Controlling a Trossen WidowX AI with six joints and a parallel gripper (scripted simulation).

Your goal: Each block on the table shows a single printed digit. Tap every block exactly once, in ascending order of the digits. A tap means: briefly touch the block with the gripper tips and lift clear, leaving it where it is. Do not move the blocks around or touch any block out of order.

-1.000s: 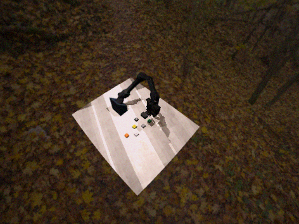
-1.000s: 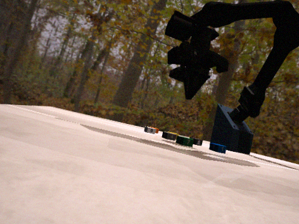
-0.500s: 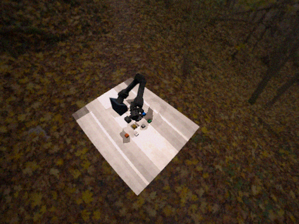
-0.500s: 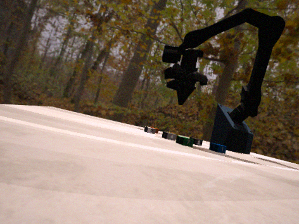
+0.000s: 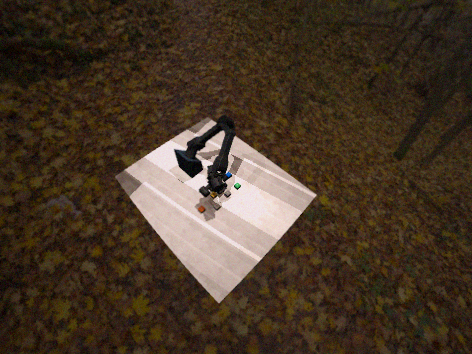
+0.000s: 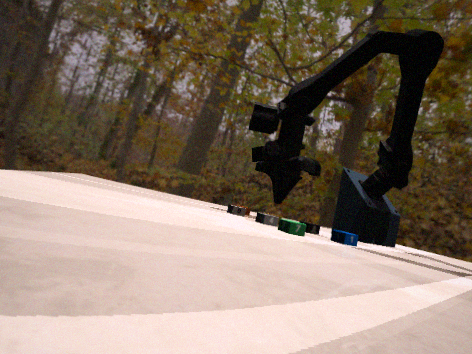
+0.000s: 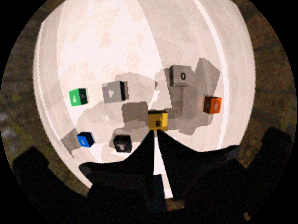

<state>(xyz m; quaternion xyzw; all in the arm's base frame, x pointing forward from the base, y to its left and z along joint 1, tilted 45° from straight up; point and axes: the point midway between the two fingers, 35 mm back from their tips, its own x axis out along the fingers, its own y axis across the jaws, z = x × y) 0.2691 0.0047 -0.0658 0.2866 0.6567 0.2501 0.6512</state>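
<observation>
Right now my gripper tip is 10 mm to the left of the yellow block and 40 mm above it. From my gripper tip the other things lie so: grey block 60 mm ahead, 60 mm to the left, 40 mm below; then black block 50 mm behind, 70 mm to the left, 40 mm below; then white block 70 mm ahead, 50 mm to the right, 40 mm below.
</observation>
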